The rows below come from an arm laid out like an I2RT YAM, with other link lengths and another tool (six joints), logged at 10 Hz.
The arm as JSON. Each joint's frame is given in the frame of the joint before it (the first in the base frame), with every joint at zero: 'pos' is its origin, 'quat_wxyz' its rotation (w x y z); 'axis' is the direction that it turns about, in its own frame. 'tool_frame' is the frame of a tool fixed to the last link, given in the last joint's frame.
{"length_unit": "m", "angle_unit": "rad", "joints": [
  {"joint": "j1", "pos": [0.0, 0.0, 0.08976], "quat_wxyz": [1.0, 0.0, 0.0, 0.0], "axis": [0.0, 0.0, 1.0]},
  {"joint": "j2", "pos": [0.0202, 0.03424, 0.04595], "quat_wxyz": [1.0, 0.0, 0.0, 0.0], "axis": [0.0, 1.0, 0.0]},
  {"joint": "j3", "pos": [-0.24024, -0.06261, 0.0], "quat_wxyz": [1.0, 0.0, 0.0, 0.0], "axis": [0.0, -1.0, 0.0]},
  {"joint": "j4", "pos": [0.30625, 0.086, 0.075], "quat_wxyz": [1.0, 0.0, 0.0, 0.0], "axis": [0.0, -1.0, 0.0]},
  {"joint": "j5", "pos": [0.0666, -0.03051, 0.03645], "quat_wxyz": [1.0, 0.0, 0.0, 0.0], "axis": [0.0, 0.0, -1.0]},
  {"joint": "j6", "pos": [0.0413, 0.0, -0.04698], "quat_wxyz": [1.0, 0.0, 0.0, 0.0], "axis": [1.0, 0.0, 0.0]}
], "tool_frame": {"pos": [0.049, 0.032, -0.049], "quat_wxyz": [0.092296, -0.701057, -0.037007, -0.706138]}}
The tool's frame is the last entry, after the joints.
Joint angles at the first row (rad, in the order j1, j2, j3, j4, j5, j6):
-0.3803 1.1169 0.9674 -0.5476 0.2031 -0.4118
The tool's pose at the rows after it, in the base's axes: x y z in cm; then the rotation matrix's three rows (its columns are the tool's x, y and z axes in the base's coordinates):
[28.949 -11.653 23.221], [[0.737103 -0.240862 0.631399], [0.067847 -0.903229 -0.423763], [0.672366 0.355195 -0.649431]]
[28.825 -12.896 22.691], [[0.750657 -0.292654 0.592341], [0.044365 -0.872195 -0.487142], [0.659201 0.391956 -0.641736]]
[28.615 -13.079 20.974], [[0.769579 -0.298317 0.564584], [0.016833 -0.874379 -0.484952], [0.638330 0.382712 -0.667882]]
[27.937 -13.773 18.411], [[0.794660 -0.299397 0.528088], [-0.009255 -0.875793 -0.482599], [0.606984 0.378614 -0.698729]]
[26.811 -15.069 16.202], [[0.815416 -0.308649 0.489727], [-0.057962 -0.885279 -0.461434], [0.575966 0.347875 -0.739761]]
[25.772 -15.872 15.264], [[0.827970 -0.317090 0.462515], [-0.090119 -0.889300 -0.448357], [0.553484 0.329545 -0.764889]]
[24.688 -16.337 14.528], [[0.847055 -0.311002 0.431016], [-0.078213 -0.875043 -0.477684], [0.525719 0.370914 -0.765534]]
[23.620 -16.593 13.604], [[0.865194 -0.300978 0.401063], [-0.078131 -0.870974 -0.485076], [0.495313 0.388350 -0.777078]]
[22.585 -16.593 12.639], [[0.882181 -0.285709 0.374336], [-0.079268 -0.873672 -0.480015], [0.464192 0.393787 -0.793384]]
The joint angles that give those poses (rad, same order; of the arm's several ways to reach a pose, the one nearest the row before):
-0.4018 1.1223 0.9713 -0.4968 0.3145 -0.4563
-0.4223 1.1404 0.9630 -0.4675 0.3737 -0.4618
-0.4314 1.1577 0.9301 -0.4558 0.3774 -0.4496
-0.4615 1.1744 0.8702 -0.4201 0.3692 -0.4582
-0.5268 1.1984 0.8298 -0.4072 0.3234 -0.4679
-0.5730 1.2035 0.8108 -0.4160 0.2957 -0.4793
-0.5897 1.1832 0.7696 -0.3942 0.3244 -0.5213
-0.6091 1.1706 0.7319 -0.3850 0.3333 -0.5520
-0.6253 1.1584 0.6950 -0.3838 0.3329 -0.5774

